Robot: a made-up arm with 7 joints.
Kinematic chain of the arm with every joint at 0, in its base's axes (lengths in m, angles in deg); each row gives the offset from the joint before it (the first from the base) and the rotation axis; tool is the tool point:
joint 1: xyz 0 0 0 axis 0 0.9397 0.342
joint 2: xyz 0 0 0 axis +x
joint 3: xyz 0 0 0 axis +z
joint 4: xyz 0.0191 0 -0.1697 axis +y
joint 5: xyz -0.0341 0 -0.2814 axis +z
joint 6: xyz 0 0 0 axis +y
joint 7: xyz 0 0 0 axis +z
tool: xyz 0 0 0
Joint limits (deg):
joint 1: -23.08..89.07
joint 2: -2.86..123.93
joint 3: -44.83..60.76
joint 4: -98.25..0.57
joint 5: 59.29..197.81
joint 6: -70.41..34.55
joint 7: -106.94..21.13
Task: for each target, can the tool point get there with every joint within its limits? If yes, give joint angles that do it. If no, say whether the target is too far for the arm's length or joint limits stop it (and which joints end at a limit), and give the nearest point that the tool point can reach.
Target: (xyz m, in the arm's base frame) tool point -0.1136 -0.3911 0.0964
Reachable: no: joint limits stop it (at a limit: joint 1, joint 2, joint 4) | nearest point -0.4102 -0.1779 -0.0596 | short by 0.397 m
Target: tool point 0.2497 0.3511 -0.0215
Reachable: yes | joints -11.59 78.07 3.01 -51.10 90.56 -32.95 -8.15
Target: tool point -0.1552 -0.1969 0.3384
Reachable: no: joint limits stop it (at a limit: joint 1, joint 2, joint 3, joint 4) | nearest point 0.0201 -0.0237 0.3422 | short by 0.246 m
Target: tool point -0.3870 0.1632 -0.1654
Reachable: yes | joints 76.06 29.62 12.20 -26.56 104.39 -47.44 -87.34
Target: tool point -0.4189 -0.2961 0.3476
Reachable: no: too far | nearest point -0.4206 -0.1566 -0.0453 | short by 0.417 m
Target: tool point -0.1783 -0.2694 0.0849
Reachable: no: joint limits stop it (at a limit: joint 1, joint 2, joint 4) | nearest point -0.4112 -0.1766 -0.0565 | short by 0.288 m
